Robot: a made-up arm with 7 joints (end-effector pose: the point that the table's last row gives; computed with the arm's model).
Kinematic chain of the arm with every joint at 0, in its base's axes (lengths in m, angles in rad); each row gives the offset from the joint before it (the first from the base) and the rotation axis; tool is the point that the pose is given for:
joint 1: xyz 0 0 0.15 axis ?
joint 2: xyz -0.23 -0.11 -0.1 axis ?
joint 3: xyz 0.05 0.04 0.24 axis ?
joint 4: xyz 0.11 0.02 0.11 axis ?
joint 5: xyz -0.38 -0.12 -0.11 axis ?
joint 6: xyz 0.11 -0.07 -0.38 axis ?
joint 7: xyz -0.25 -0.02 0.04 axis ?
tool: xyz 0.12 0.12 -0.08
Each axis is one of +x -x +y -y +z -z.
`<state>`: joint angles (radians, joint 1 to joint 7).
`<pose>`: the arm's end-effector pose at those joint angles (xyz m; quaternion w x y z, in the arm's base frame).
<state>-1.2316 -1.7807 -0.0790 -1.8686 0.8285 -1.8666 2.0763</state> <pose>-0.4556 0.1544 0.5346 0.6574 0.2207 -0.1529 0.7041</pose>
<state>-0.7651 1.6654 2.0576 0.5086 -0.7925 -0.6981 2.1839</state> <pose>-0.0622 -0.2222 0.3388 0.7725 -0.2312 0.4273 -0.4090</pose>
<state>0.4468 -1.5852 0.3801 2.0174 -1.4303 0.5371 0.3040</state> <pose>-0.4904 0.5484 0.1187 0.7596 0.4478 -0.3419 -0.3251</pose>
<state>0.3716 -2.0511 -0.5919 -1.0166 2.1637 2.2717 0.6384</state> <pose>-0.2829 0.6474 0.5436 0.9363 -0.1048 0.0402 -0.3328</pose>
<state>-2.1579 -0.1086 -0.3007 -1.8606 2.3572 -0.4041 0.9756</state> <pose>0.3502 -0.1834 -0.1901 0.6166 0.2594 -0.7326 -0.1258</pose>
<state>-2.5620 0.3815 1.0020 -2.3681 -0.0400 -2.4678 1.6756</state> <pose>0.2055 -0.1365 0.2833 0.2639 0.8503 0.1231 0.4384</pose>
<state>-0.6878 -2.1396 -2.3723 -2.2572 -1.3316 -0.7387 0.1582</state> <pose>-0.6196 -0.3211 0.4518 0.6239 -0.6838 0.3777 -0.0224</pose>
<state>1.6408 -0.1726 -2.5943 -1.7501 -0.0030 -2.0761 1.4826</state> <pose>0.0746 0.4574 0.2872 0.5503 0.4926 0.4679 0.4855</pose>
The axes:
joint 1: -x
joint 2: -z
joint 3: +x
joint 4: -z
joint 5: -x
joint 6: -y
joint 7: +x

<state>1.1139 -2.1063 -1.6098 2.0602 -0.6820 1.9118 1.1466</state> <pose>-0.1872 0.1968 -0.3528 0.1789 -0.5069 0.6305 -0.5600</pose>
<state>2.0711 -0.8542 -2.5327 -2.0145 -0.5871 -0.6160 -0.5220</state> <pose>-0.1773 0.4529 -0.3469 0.7071 0.2814 -0.3871 0.5205</pose>
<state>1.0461 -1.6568 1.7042 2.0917 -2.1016 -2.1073 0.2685</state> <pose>-0.1052 0.3566 0.0797 0.3598 0.7428 0.4729 -0.3085</pose>
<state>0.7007 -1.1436 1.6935 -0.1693 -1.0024 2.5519 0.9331</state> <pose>-0.4952 0.2375 0.5971 0.4692 0.4776 -0.5347 -0.5155</pose>
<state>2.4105 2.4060 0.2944 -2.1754 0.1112 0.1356 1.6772</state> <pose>-0.7063 0.1909 0.5153 0.8452 -0.4948 -0.0199 0.2008</pose>
